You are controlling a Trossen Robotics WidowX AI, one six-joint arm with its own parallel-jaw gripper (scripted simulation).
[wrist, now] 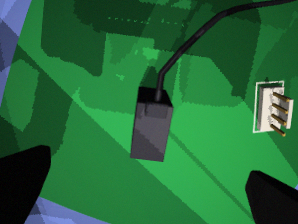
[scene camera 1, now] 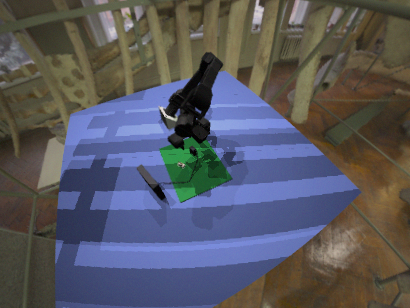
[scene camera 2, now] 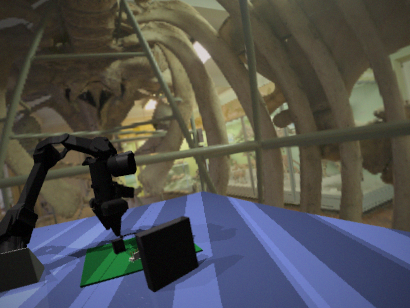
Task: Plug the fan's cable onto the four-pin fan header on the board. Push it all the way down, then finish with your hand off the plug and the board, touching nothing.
The gripper (scene camera 2: pixel 113 232) is open, holding nothing. Also in view: a green board (scene camera 1: pixel 210 172), a black fan (scene camera 2: pixel 167 251), a black cable (wrist: pixel 188 43) and a white four-pin header (wrist: pixel 266 98).
The gripper shows as well in the wrist view (wrist: pixel 152 170). The green board also shows in the wrist view (wrist: pixel 76 76) and in scene camera 2 (scene camera 2: pixel 101 264).
